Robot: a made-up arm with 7 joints. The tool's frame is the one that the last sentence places.
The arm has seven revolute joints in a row. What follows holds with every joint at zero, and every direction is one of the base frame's. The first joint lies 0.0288 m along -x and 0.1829 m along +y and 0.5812 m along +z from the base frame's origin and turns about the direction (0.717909, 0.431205, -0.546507). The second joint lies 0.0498 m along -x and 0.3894 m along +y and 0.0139 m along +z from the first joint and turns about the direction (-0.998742, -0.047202, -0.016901). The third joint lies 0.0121 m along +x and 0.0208 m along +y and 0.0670 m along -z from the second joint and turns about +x. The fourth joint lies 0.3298 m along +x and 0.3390 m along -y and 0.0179 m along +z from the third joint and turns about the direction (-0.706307, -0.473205, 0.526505). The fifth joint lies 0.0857 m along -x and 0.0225 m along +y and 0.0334 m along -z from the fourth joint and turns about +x. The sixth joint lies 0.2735 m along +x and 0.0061 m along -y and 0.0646 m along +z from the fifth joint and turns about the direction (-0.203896, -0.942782, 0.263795). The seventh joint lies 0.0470 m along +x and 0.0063 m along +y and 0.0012 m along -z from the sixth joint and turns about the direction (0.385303, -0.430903, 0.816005). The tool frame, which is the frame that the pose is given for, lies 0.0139 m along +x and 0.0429 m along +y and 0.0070 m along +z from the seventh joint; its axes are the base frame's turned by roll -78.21, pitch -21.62 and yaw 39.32 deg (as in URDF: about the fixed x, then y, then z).
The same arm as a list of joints. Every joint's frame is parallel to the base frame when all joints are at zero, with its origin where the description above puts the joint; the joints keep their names.
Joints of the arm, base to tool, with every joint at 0 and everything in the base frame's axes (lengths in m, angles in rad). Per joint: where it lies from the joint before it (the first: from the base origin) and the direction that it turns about. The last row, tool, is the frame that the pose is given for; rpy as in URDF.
joint 1: axis 0.717909 0.431205 -0.546507 origin -0.0288 0.1829 0.5812
joint 2: axis -0.998742 -0.047202 -0.016901 origin -0.0498 0.3894 0.0139
joint 3: axis 1 0 0 origin 0.0121 0.0208 -0.067
joint 4: axis -0.706307 -0.473205 0.526505 origin 0.3298 -0.339 0.0179
joint 5: axis 1 0 0 origin -0.0857 0.0225 -0.0334
joint 6: axis -0.203896 -0.942782 0.263795 origin 0.2735 -0.0061 0.0646
joint 7: axis 0.385303 -0.430903 0.816005 origin 0.047 0.0063 -0.0012
tool: origin 0.0139 0.0429 0.007 rpy -1.365 -0.3773 0.6863

